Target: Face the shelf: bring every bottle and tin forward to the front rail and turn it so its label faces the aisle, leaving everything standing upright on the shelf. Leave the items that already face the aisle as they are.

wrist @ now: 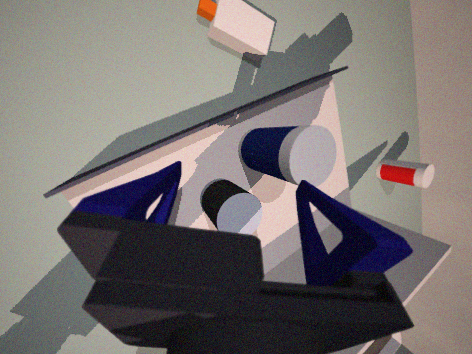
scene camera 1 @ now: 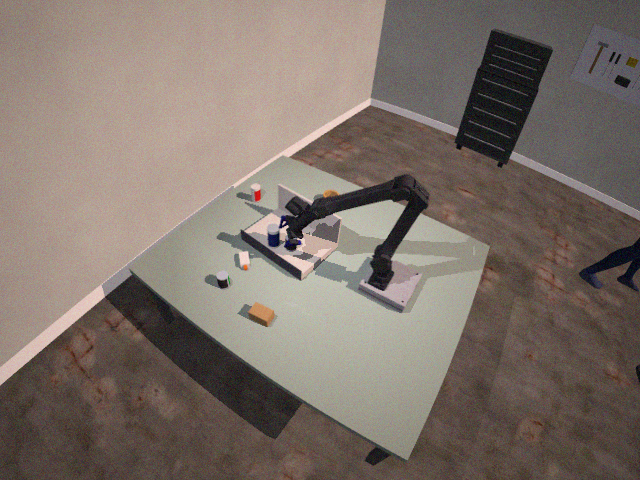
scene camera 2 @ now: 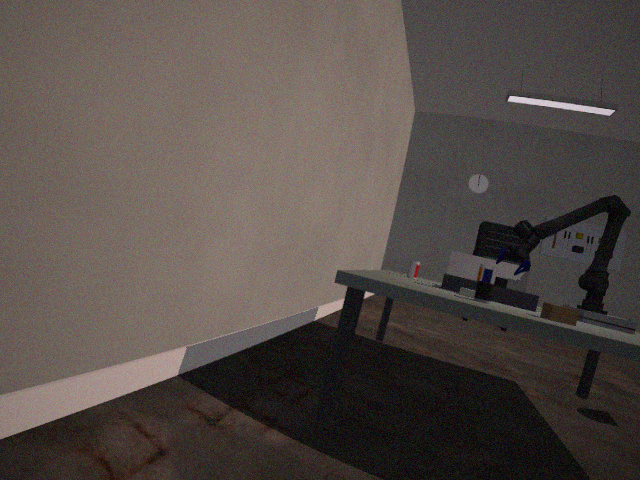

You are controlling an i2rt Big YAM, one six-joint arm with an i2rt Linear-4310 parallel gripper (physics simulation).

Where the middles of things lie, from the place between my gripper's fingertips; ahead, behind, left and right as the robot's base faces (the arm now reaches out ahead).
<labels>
My hand is 12 cm above the dark front rail (scene camera 2: 527, 301), 5 cm short of it and 3 cm to the right of it. From my hand the other things lie so: white bottle with orange cap (wrist: 250, 35): 14 cm ahead, 13 cm below, 12 cm to the left; shelf deck (scene camera 1: 315, 247): 13 cm below, 10 cm to the right, 4 cm ahead; white shelf (scene camera 1: 321, 237): 11 cm to the right, 5 cm below, 4 cm ahead.
</labels>
